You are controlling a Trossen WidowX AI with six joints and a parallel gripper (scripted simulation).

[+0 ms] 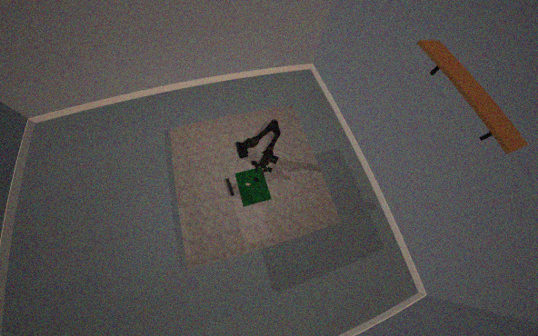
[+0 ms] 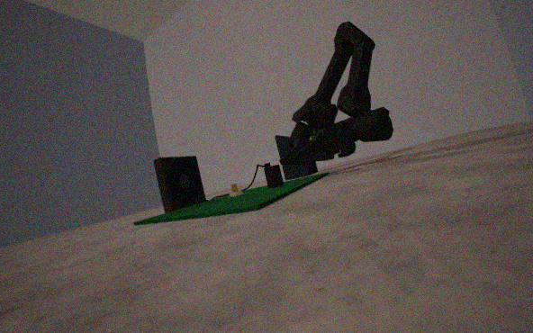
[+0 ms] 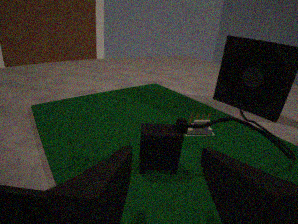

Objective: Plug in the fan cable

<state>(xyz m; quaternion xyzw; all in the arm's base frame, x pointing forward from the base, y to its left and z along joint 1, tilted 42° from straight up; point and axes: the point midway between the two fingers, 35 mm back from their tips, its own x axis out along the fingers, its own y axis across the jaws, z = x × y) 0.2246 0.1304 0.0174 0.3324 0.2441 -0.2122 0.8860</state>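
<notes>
Now: gripper tip 30 mm short of the fan plug, 20 mm to the left of it and 20 mm above it. The rest, counted from my gripper tip: green board 70 mm ahead, 60 mm to the right, 60 mm below; black fan 240 mm to the right, 70 mm ahead, 10 mm above; four-pin fan header 100 mm to the right, 50 mm below, 50 mm ahead.
</notes>
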